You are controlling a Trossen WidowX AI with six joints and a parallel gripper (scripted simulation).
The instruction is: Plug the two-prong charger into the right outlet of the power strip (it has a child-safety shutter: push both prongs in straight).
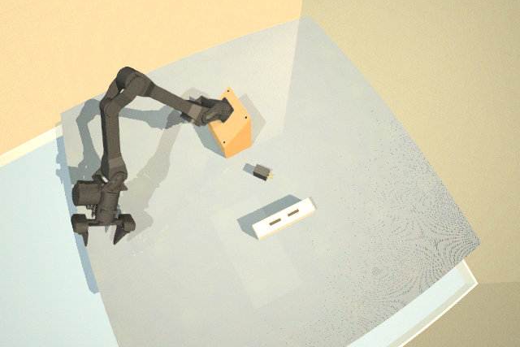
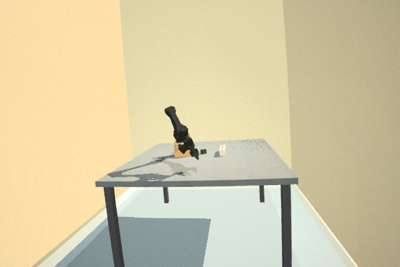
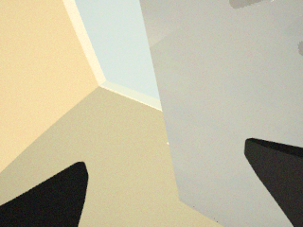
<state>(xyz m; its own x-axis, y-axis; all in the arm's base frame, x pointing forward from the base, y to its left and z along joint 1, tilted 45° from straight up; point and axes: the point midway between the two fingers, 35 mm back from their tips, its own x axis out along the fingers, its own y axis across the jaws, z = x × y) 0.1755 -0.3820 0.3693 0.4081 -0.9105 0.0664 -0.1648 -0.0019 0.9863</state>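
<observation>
Now: gripper tip 3 cm short of the dark charger, 58 cm to the right of it and 10 cm above it.
</observation>
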